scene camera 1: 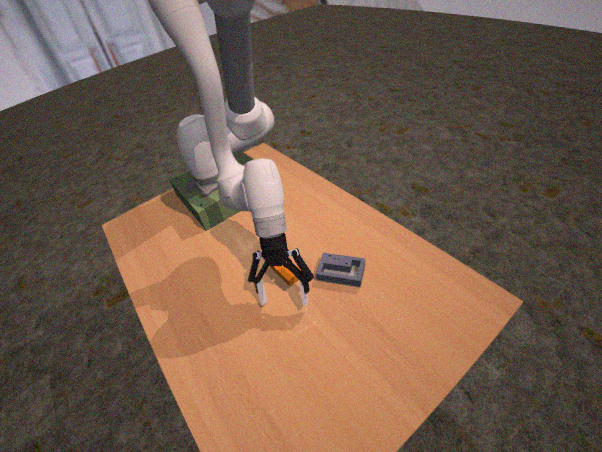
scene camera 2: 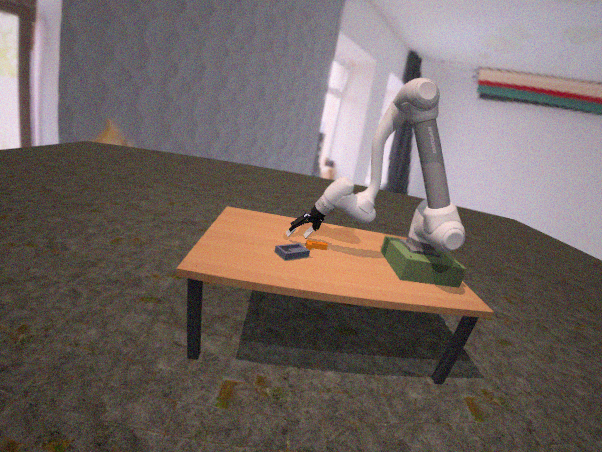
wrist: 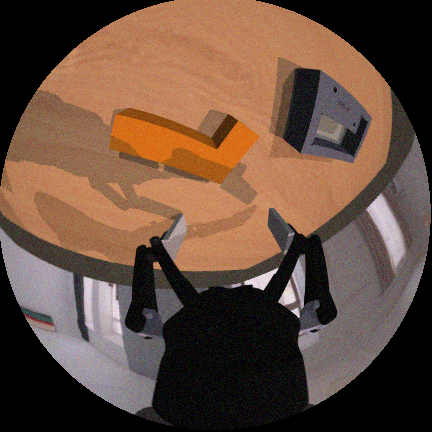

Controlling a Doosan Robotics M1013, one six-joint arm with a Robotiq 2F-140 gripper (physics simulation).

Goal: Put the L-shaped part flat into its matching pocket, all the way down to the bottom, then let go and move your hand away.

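Places are measured from the arm's base along level axes (x right, y ahead, z up), in centimetres.
Pixels of known places: gripper, fingertip midpoint: [scene camera 1: 284, 303] [scene camera 2: 296, 235] [wrist: 226, 219]; arm's base at its link origin: [scene camera 1: 214, 178] [scene camera 2: 418, 249].
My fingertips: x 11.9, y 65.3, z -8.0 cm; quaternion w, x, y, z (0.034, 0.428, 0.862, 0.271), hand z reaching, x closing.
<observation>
Ahead of a thing's pixels: the offset from my fingertips to its top centre. Level surfaces: height alone.
The orange L-shaped part @[dx -8.5, dy -11.0, dz +0.7 cm] [scene camera 1: 286, 275] [scene camera 2: 317, 245] [wrist: 175, 145] lies flat on the table; in scene camera 1 the gripper hides part of it. The grey-blue block with the L-shaped pocket @[dx -21.1, dy +2.1, dz +1.3 cm] [scene camera 1: 340, 281] [scene camera 2: 295, 254] [wrist: 312, 120] lies beside the part, near its short leg, and its pocket shows a pale bottom. My gripper [scene camera 1: 283, 299] [scene camera 2: 298, 234] [wrist: 226, 219] is wide open with nothing between the fingers. It hangs above the table, off to one side of the orange part, and its fingertips are apart from both part and block.
The wooden table @[dz -2.3 cm] [scene camera 1: 350, 370] [scene camera 2: 240, 240] carries everything. The green base block [scene camera 1: 212, 212] [scene camera 2: 425, 272] with the arm's foot on it stands at one end of the table. The arm's shadow falls over the table and across part of the orange part.
</observation>
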